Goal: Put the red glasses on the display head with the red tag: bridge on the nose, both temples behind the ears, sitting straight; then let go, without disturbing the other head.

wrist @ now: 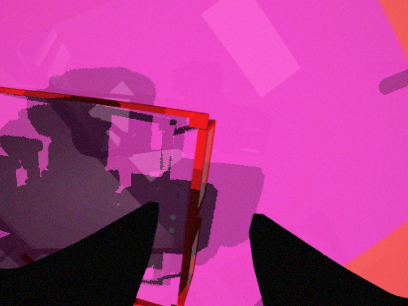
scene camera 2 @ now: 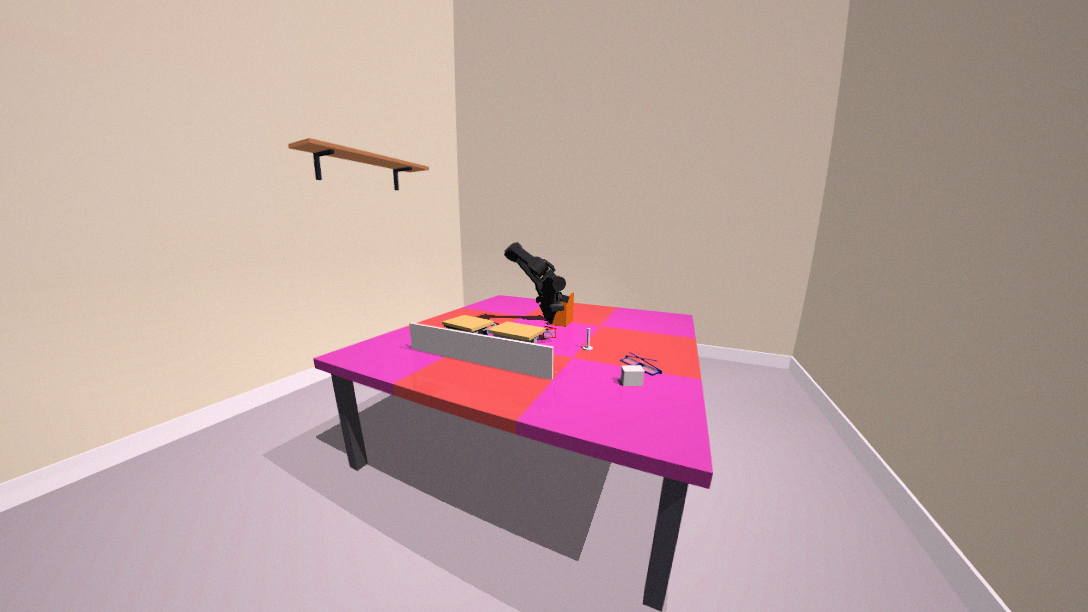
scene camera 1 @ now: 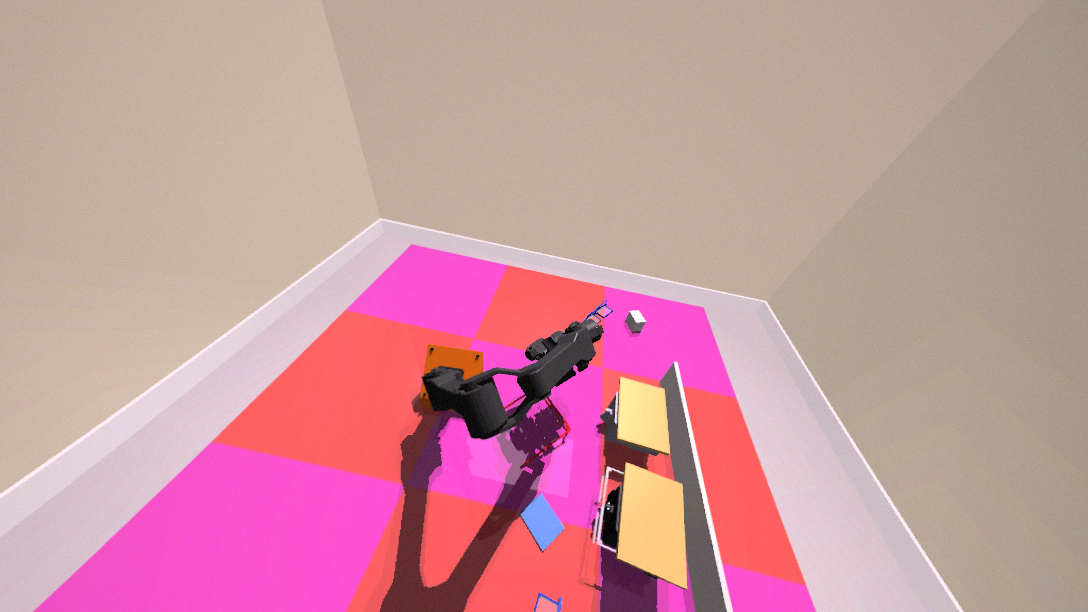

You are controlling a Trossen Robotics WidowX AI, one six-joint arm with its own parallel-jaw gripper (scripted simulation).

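Observation:
The gripper [wrist: 205, 217] shares the scene with a panel [scene camera 2: 536, 360] and a blue card [scene camera 1: 545, 526]; in the wrist view the card is out of frame.

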